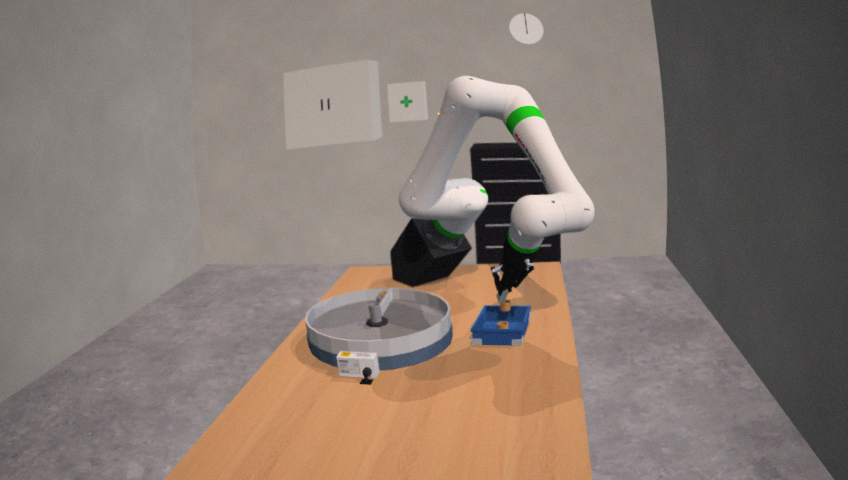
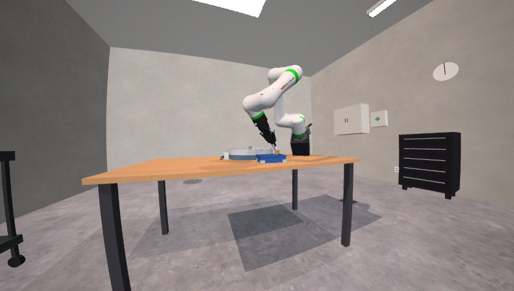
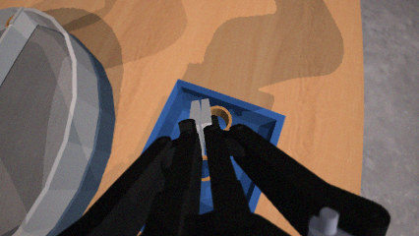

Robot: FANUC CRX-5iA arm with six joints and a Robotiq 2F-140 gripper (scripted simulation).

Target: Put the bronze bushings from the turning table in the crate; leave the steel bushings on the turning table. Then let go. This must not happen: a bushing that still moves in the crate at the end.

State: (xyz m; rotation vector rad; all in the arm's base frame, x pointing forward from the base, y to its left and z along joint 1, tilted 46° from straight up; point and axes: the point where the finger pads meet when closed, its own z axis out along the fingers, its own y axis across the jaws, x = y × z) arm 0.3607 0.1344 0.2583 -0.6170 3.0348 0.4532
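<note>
Now: the blue crate 90 mm below my hand and 30 mm ahead of it. Round my hand: round grey turning table (350 mm to the right, 110 mm ahead, 60 mm below).
</note>
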